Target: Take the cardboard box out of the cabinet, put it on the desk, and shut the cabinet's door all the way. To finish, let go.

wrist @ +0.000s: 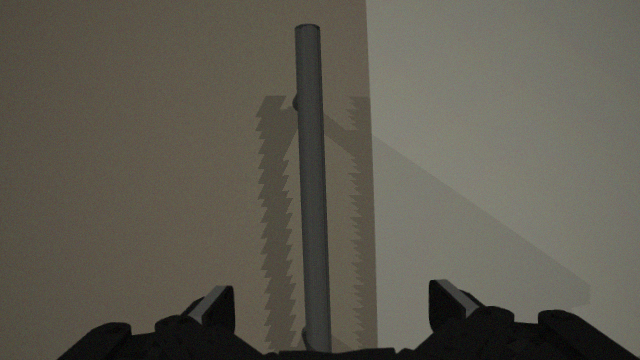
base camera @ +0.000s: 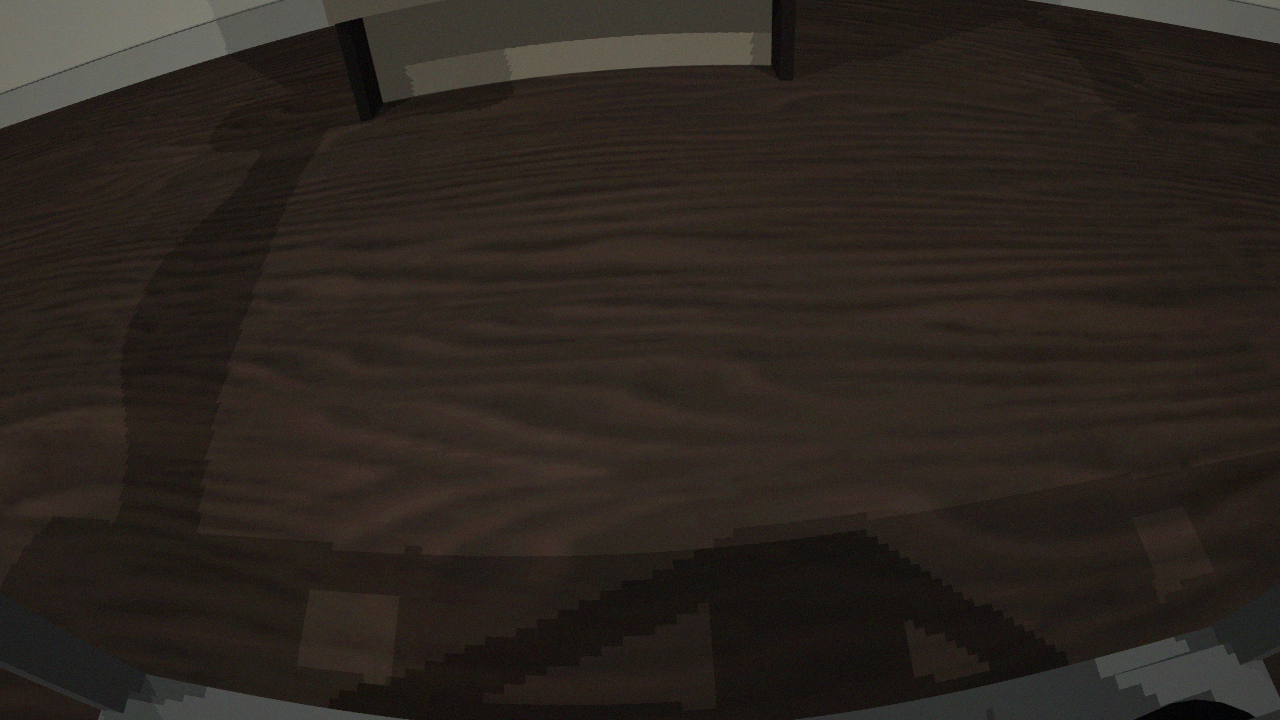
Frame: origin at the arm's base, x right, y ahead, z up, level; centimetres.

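Seen in the pictures: gripper, fingertip midpoint: [wrist: 331, 305].
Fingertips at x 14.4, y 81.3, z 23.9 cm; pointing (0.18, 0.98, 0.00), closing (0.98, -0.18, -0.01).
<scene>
Offsets run from my fingertips to a thing's top centre. "*": to the spot under its first point. Level surfaces: height alone.
The cabinet's tan door @(* dx -8.4, dy +4.3, dz +7.3 cm) [wrist: 150, 150] fills the left and middle of the wrist view, seen face on. Its grey bar handle @(* dx -0.5, dy +0.9, dz +5.7 cm) [wrist: 312, 175] stands upright near the door's right edge, with its lower end running down behind the gripper's dark body. My gripper [wrist: 331, 305] is open and empty. In the picture, its two fingertips stand wide apart on either side of the handle's lower part, and neither touches it. The cardboard box does not show in either view, and no desk top shows.
A pale wall [wrist: 500, 125] lies right of the door. In the base view, a piece of furniture on dark legs [base camera: 360, 71] [base camera: 783, 40] stands at the top, over the dark wooden floor @(dz -63.6 cm) [base camera: 626, 313]. Shadows fall across the floor.
</scene>
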